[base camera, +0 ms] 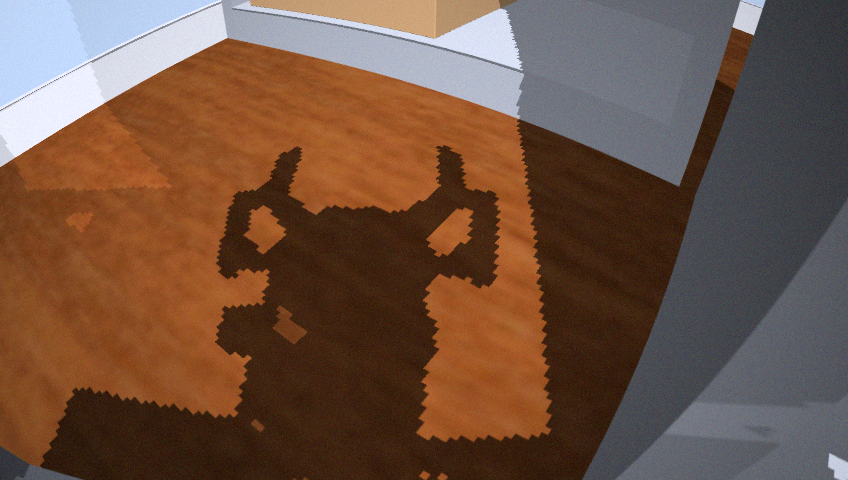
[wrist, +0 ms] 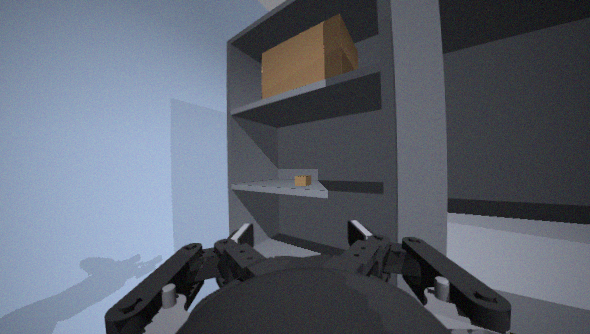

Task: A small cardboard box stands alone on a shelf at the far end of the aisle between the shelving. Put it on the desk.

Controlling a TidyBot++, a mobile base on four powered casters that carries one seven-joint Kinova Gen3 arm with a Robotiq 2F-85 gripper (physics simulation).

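Places are measured from the arm's base along level axes (x ahead, y left, z up), in metres.
Pixels of known places: gripper, between the fingertips: (wrist: 300, 232).
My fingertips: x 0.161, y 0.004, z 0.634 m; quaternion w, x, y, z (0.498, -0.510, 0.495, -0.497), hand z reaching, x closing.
Note:
Ahead of a thing's pixels: the offset from my fingertips to its top centre.
The small cardboard box {0.020 m right, 0.759 m ahead, 0.010 m up} (wrist: 302, 181) stands alone on the middle shelf (wrist: 270, 189) of the grey shelving, near the centre of the wrist view. My gripper (wrist: 300, 232) is open, with its fingers wide apart in the lower part of the wrist view. The box appears above the gap between the fingertips and well beyond them. The box does not show in the base camera view. The desk does not show in either view.
A large cardboard box {0.069 m right, 0.766 m ahead, 0.687 m up} (wrist: 294, 62) stands on a higher shelf. In the base camera view another large box (base camera: 351, 14) rests on a low shelf. A grey shelving panel (base camera: 708, 237) rises close on the right. A pale blue wall (wrist: 100, 125) is on the left.

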